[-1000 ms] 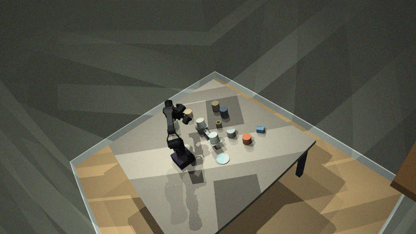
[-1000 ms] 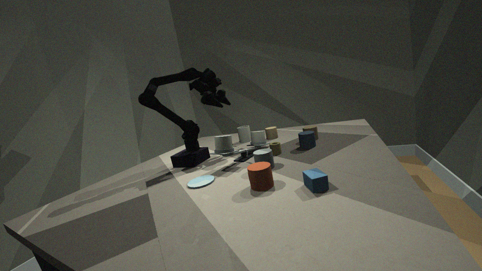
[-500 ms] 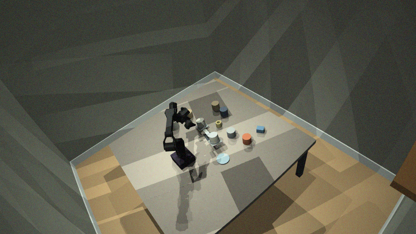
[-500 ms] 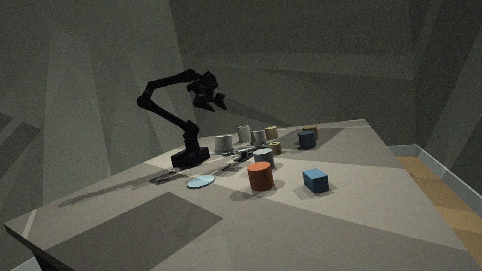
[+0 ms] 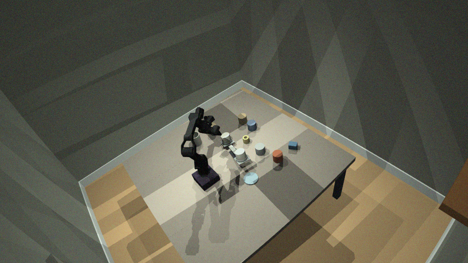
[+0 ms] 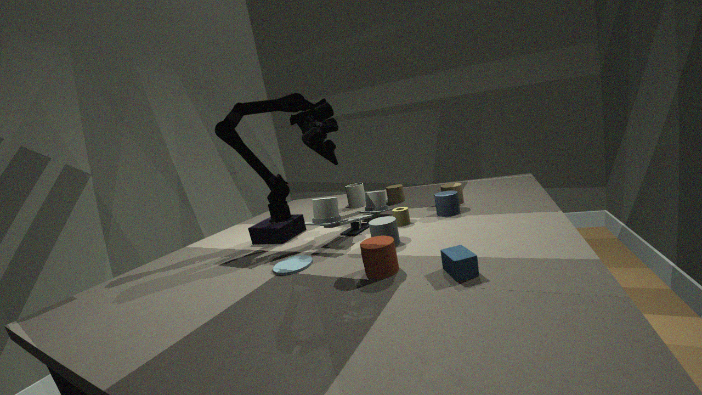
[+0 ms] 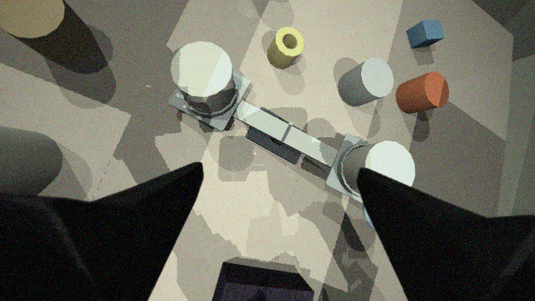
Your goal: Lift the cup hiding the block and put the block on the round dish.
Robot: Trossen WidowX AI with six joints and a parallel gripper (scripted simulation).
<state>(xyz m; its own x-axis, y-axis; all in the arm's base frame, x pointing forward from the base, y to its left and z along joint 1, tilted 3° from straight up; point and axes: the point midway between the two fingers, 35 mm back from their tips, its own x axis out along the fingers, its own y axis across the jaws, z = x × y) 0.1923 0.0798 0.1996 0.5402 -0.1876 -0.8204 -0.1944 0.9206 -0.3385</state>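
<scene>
My gripper tip is now 100 mm short of the pale cup, 90 mm to the right of it and 160 mm above it. Also, from my gripper tip: grey block 100 mm ahead, 70 mm to the left, 180 mm below; yellow ring 210 mm ahead, 30 mm to the right, 200 mm below; balance 70 mm ahead, 60 mm to the right, 180 mm below.
</scene>
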